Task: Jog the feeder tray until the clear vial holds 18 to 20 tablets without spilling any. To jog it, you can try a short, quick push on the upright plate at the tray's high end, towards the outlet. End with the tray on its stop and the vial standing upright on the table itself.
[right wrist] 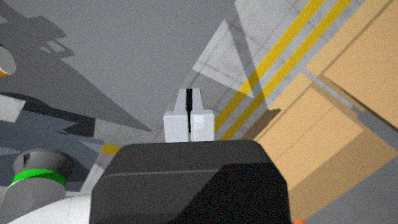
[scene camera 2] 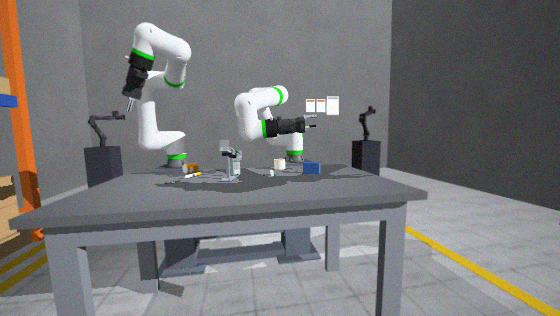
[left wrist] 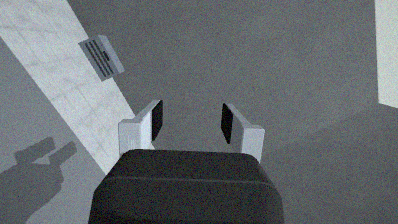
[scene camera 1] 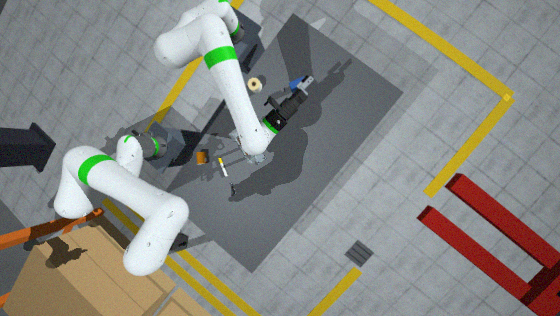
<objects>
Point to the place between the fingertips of my right gripper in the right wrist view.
190,102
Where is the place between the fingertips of my left gripper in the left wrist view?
192,114
</objects>
